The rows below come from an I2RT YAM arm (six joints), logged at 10 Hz.
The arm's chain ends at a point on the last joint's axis. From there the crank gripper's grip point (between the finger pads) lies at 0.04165 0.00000 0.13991 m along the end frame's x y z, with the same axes.
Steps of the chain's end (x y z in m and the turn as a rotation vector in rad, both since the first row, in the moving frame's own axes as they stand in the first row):
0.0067, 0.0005, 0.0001, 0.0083, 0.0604, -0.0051
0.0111, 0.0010, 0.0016, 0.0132, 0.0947, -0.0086
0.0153, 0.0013, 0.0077, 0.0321, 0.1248, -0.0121
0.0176, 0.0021, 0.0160, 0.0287, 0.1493, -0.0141
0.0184, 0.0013, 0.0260, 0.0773, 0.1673, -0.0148
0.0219, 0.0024, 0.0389, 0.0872, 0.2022, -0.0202
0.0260, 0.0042, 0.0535, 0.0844, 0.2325, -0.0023
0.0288, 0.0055, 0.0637, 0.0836, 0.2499, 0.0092
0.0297, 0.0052, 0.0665, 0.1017, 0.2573, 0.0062
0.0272, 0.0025, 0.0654, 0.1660, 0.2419, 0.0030
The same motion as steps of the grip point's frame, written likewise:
0.0151, -0.0009, -0.0027, 0.0083, 0.0604, -0.0051
0.0241, -0.0012, -0.0030, 0.0132, 0.0947, -0.0086
0.0324, -0.0037, 0.0013, 0.0321, 0.1248, -0.0121
0.0379, -0.0025, 0.0082, 0.0287, 0.1493, -0.0141
0.0410, -0.0100, 0.0167, 0.0773, 0.1673, -0.0148
0.0490, -0.0105, 0.0271, 0.0872, 0.2022, -0.0202
0.0571, -0.0072, 0.0397, 0.0844, 0.2325, -0.0023
0.0621, -0.0051, 0.0486, 0.0836, 0.2499, 0.0092
0.0639, -0.0079, 0.0506, 0.1017, 0.2573, 0.0062
0.0594, -0.0194, 0.0495, 0.1660, 0.2419, 0.0030

